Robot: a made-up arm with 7 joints.
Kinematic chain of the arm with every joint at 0, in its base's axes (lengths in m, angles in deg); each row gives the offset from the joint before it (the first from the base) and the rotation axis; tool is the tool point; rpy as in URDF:
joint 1: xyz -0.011 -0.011 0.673 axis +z
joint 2: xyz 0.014 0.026 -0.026 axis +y
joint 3: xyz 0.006 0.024 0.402 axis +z
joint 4: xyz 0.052 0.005 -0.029 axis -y
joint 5: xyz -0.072 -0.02 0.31 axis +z
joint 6: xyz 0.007 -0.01 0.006 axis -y
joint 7: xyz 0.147 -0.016 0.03 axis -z
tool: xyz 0.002 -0.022 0.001 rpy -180 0 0
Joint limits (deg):
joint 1: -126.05..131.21
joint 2: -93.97..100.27
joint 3: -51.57..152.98
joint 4: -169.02..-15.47
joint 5: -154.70..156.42
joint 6: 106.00..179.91
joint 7: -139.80..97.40
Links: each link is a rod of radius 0.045 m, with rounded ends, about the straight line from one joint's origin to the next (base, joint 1, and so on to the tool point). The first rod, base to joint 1, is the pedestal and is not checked.
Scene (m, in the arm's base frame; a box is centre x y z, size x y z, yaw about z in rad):
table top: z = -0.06
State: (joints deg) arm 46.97 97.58 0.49 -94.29 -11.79 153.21 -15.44
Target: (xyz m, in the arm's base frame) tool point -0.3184 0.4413 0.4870
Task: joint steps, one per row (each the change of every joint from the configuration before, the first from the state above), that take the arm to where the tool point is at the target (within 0.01 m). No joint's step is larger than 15 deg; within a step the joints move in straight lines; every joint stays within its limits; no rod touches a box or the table.
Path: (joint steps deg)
1: 7.80 -7.57 11.64 -10.77 -5.34 1.92 0.22
2: 7.79 -7.56 11.64 -10.76 -5.34 1.92 0.22
3: 7.80 -7.57 11.64 -10.77 -5.34 1.92 0.23
4: 7.80 -7.56 11.64 -10.76 -5.34 1.92 0.22

